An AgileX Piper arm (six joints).
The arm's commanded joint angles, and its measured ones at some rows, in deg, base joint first. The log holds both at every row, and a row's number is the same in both.
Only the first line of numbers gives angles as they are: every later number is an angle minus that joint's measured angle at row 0.
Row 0, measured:
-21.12 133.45 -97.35 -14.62 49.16 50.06
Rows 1 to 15, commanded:
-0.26 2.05 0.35 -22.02 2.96 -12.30
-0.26 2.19 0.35 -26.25 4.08 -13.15
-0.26 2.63 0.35 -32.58 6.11 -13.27
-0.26 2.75 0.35 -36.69 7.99 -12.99
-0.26 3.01 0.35 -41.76 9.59 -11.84
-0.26 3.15 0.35 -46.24 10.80 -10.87
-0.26 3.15 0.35 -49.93 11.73 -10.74
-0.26 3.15 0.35 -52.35 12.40 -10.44
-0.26 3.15 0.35 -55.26 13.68 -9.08
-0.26 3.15 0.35 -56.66 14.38 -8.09
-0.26 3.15 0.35 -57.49 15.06 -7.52
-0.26 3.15 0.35 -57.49 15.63 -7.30
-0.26 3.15 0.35 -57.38 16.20 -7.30
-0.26 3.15 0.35 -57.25 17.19 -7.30
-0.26 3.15 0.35 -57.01 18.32 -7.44
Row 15, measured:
-0.21 3.30 0.29 -55.28 14.75 -8.27
